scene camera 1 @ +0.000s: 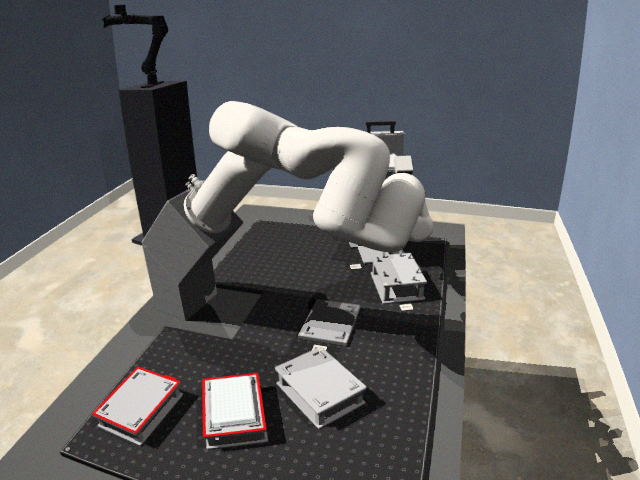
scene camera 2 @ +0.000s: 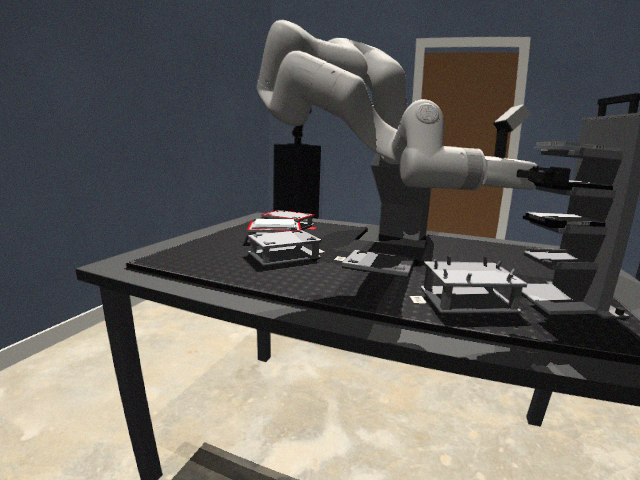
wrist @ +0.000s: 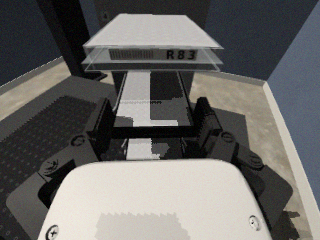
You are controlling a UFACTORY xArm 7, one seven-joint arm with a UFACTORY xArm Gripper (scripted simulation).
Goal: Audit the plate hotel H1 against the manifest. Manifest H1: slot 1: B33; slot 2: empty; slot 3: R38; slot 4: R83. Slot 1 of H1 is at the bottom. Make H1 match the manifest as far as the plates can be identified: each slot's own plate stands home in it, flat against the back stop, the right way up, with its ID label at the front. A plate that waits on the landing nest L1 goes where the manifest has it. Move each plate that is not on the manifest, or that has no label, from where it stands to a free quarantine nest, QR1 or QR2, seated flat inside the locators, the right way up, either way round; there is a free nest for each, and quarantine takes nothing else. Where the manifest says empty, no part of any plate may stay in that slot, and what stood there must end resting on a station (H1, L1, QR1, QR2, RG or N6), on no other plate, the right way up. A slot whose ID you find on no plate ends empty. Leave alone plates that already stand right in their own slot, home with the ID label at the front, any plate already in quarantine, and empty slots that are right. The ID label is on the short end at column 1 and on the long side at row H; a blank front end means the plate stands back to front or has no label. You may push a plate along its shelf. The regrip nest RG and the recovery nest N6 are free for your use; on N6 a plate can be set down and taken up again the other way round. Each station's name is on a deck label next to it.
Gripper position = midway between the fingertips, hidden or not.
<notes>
In view: the gripper (wrist: 154, 108) and a pinned regrip nest RG (scene camera 1: 404, 269).
</notes>
